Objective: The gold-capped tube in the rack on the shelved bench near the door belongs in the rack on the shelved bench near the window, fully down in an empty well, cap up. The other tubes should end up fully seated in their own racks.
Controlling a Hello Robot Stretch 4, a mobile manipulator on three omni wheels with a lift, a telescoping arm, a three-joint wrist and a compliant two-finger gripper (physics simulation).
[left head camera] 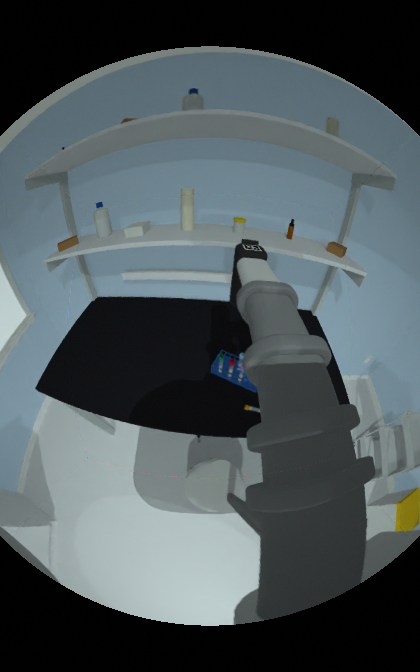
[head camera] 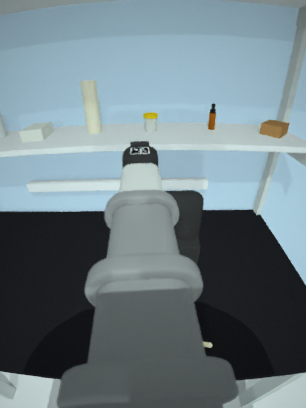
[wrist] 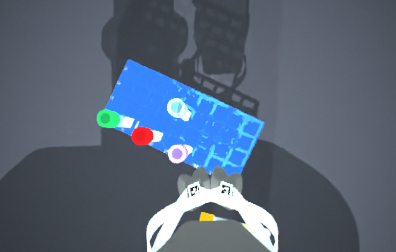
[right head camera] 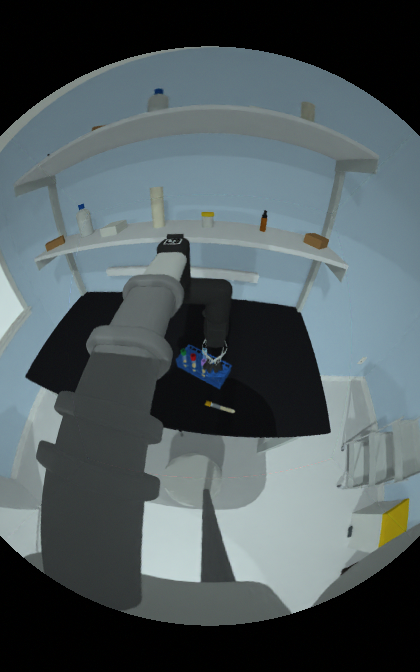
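The gold-capped tube lies on its side on the black bench top, in front of the blue rack. Its cap points left in the right head view; its pale end shows in the head camera view. The rack holds upright tubes with green, red, purple and light blue caps. My gripper is shut, its fingertips together and empty, above the rack's right part. Exact seating is unclear.
A shelf behind the bench holds a tall cream cylinder, a yellow-lidded jar, an amber bottle and boxes. A round stool stands before the bench. A yellow-sided box is at the right.
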